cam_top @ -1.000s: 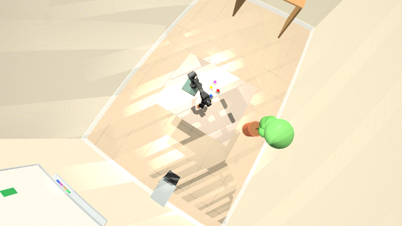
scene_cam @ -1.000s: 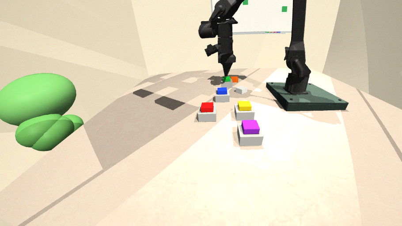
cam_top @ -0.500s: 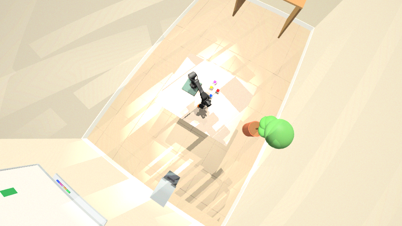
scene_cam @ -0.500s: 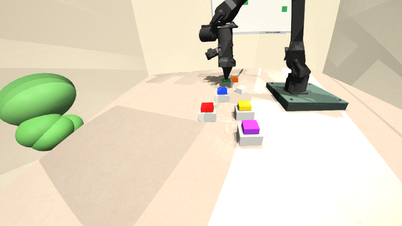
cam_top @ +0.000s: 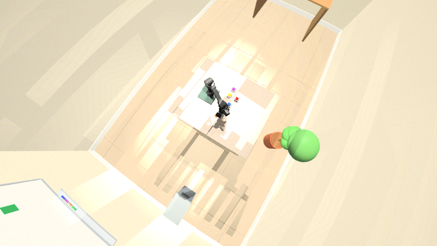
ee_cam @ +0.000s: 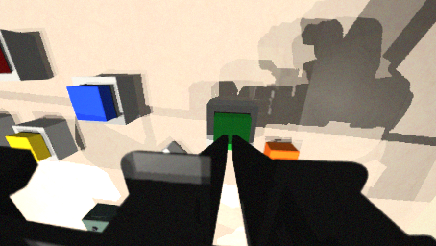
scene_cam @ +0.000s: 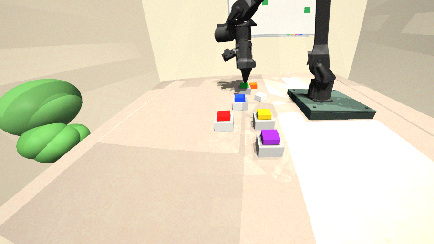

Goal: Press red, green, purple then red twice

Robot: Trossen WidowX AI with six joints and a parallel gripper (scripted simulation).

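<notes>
Right now the green button is 10 mm below my gripper tip. The rest, counted from my gripper tip: blue button 130 mm to the left, 40 mm ahead, 10 mm below; then orange block 60 mm to the right, 40 mm behind, 30 mm below; then white block 80 mm to the left, 50 mm behind, 30 mm below.
</notes>
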